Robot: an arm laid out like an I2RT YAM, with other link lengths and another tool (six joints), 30 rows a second.
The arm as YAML. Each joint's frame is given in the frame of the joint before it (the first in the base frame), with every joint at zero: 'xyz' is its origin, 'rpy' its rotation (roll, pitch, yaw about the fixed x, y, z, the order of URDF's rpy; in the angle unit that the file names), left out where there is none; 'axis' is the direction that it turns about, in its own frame. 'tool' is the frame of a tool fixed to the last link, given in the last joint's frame.
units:
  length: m
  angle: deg
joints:
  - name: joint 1
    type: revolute
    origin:
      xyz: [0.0, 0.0, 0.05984]
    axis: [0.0, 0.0, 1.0]
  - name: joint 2
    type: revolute
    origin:
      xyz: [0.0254, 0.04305, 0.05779]
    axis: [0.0, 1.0, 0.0]
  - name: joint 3
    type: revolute
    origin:
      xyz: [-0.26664, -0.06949, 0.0]
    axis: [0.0, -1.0, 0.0]
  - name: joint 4
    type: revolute
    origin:
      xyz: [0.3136, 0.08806, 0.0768]
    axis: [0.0, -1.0, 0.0]
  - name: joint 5
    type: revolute
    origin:
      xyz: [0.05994, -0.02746, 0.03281]
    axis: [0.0, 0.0, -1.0]
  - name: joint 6
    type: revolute
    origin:
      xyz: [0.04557, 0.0, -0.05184]
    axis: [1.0, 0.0, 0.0]
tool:
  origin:
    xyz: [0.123, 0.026, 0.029]
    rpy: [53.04, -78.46, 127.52]
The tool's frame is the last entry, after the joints.
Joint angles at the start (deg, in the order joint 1, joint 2, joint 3, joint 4, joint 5, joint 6):
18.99, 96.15, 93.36, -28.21, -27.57, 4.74
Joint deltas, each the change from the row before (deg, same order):
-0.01, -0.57, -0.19, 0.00, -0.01, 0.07
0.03, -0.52, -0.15, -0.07, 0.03, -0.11
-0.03, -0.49, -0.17, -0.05, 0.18, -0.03
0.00, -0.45, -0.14, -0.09, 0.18, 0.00
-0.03, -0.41, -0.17, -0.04, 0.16, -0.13
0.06, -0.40, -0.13, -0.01, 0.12, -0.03
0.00, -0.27, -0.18, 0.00, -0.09, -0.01
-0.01, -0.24, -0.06, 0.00, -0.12, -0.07
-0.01, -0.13, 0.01, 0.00, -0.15, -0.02
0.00, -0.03, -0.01, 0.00, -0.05, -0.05
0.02, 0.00, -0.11, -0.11, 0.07, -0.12
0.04, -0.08, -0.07, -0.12, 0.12, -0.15
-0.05, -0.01, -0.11, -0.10, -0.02, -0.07
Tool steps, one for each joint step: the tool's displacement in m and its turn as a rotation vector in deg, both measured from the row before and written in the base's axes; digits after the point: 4 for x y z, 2 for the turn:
-0.0022, -0.0009, 0.0036, 0.17, -0.31, -0.03
-0.0024, -0.0005, 0.0031, 0.02, -0.36, 0.05
-0.0016, -0.0013, 0.0026, -0.01, -0.31, -0.17
-0.0016, -0.0010, 0.0024, -0.01, -0.24, -0.16
-0.0013, -0.0011, 0.0019, -0.09, -0.30, -0.11
-0.0018, -0.0003, 0.0023, 0.01, -0.29, -0.03
-0.0014, -0.0002, 0.0009, 0.07, -0.08, 0.08
-0.0013, -0.0002, 0.0017, 0.07, -0.20, 0.13
-0.0008, 0.0000, 0.0014, 0.10, -0.12, 0.13
-0.0003, 0.0001, 0.0002, 0.00, -0.05, 0.07
-0.0002, 0.0000, -0.0014, -0.17, 0.11, 0.01
-0.0005, 0.0000, -0.0004, -0.18, -0.02, 0.00
0.0000, -0.0004, -0.0012, -0.10, 0.14, 0.00

